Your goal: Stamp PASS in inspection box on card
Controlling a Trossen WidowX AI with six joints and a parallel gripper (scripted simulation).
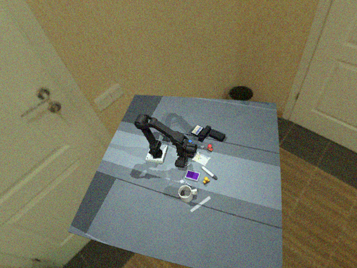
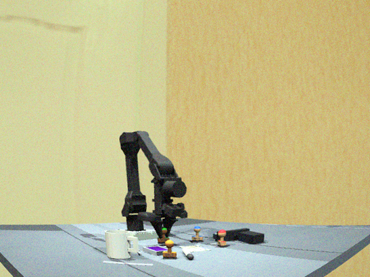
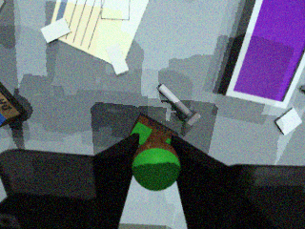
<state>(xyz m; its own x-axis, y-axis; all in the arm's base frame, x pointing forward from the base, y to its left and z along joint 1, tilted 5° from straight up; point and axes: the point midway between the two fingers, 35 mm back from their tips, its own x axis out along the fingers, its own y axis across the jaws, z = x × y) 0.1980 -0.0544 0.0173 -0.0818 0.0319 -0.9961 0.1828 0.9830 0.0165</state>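
My gripper tip is 11 cm to the left of the purple ink pad, 6 cm short of it and 3 cm above it. Round my gripper tip: white card (12 cm ahead, 4 cm below, 3 cm to the left); then blue-knobbed stamp (15 cm to the left, 4 cm ahead, 1 cm below); then green-knobbed stamp (right at my gripper tip).
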